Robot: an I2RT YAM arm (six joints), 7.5 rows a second.
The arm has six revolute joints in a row. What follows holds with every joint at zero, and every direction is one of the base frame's.
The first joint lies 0.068 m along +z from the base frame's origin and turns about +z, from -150 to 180 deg.
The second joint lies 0.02 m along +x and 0.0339 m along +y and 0.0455 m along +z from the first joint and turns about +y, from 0 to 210 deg.
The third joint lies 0.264 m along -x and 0.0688 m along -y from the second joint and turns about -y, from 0 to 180 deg.
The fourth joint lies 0.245 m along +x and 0.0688 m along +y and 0.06 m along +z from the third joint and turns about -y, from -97 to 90 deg.
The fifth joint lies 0.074 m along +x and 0.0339 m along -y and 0.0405 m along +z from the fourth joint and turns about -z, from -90 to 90 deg.
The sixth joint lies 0.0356 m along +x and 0.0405 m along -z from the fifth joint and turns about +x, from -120 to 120 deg.
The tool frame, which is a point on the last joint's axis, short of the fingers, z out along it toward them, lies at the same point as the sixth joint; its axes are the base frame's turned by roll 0, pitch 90 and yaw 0 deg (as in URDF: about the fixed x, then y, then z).
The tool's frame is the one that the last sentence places.
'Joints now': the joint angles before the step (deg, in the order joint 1, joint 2, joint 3, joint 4, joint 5, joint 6). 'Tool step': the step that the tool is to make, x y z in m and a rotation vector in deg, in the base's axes. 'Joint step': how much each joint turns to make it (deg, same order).
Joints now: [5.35 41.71 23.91 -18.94 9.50 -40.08]
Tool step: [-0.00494 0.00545 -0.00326 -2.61 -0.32 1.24]
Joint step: [2.76 -1.56 -1.20 -0.12 2.79 -1.23]
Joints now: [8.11 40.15 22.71 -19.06 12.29 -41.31]
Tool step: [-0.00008 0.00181 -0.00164 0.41 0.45 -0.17]
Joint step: [0.76 0.31 -0.11 -0.16 0.46 0.96]
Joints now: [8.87 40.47 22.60 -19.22 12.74 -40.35]
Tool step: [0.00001 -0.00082 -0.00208 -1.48 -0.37 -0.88]
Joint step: [0.07 -0.02 -0.61 0.88 1.67 -0.66]
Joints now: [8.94 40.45 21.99 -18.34 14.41 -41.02]
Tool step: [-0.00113 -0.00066 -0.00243 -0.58 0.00 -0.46]
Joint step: [-0.02 -0.33 -0.62 0.26 0.69 -0.20]
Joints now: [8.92 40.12 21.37 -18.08 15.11 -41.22]
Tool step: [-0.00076 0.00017 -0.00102 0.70 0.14 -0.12]
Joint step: [0.04 -0.18 -0.19 -0.20 -0.30 0.69]
